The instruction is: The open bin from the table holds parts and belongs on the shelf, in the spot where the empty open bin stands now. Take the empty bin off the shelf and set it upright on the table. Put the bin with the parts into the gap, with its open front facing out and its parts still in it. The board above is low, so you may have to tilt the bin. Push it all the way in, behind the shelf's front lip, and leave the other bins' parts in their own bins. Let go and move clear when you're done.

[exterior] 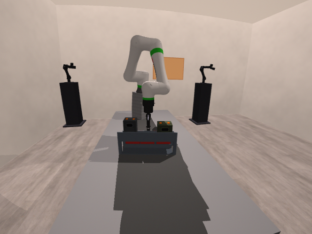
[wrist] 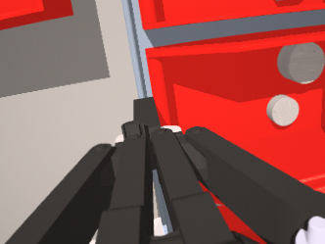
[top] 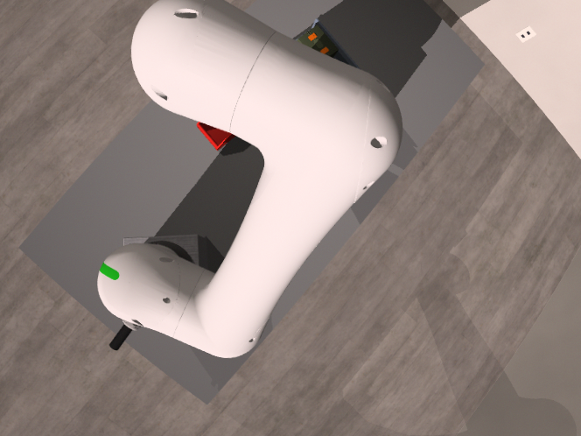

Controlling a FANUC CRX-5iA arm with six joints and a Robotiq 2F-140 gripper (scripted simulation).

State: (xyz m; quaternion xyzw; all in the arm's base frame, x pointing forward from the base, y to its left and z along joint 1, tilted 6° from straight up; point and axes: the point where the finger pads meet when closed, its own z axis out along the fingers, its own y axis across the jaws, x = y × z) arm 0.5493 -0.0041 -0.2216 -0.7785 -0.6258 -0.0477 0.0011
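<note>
Now: hand 120 mm short of the grey shelf, 20 mm to the left of it and 10 mm below it. Also, from my hand: grey disc 140 mm ahead, 30 mm below, 10 mm to the right; then grey part 140 mm ahead, 70 mm to the left, 30 mm below.
</note>
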